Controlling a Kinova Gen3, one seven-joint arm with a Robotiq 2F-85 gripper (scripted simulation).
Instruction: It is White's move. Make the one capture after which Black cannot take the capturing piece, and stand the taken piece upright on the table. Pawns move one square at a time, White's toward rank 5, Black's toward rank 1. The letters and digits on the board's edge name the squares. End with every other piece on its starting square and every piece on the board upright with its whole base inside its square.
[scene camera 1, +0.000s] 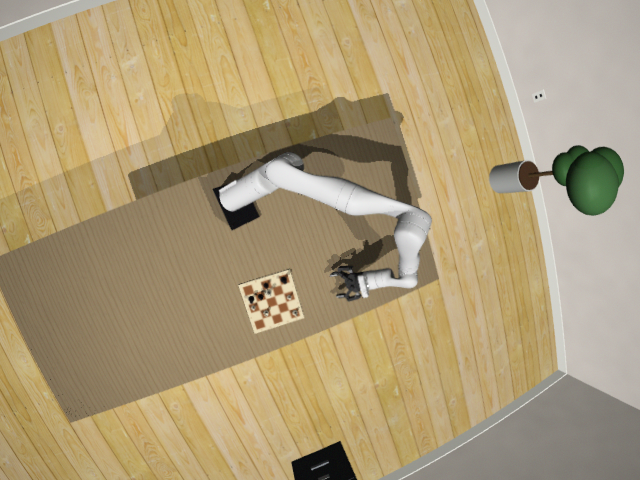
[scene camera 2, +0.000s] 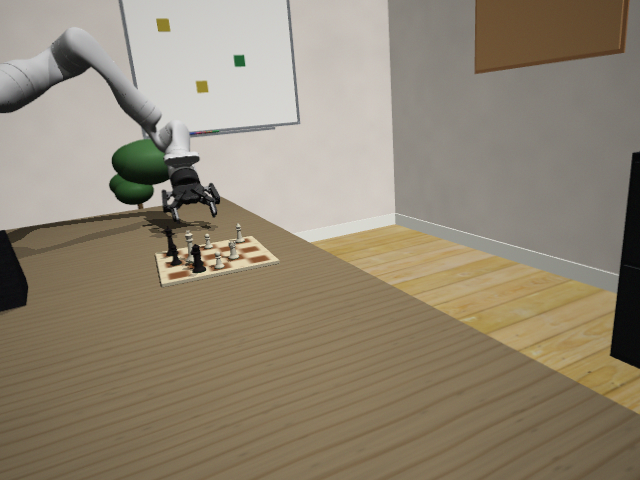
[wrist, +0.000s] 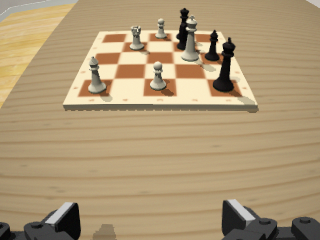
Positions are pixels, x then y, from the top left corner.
A chessboard shows in scene camera 1, in scene camera 2 and in the wrist view (127, 73). One and the same spot on the chessboard: (scene camera 1: 280, 309) is (scene camera 2: 229, 250).
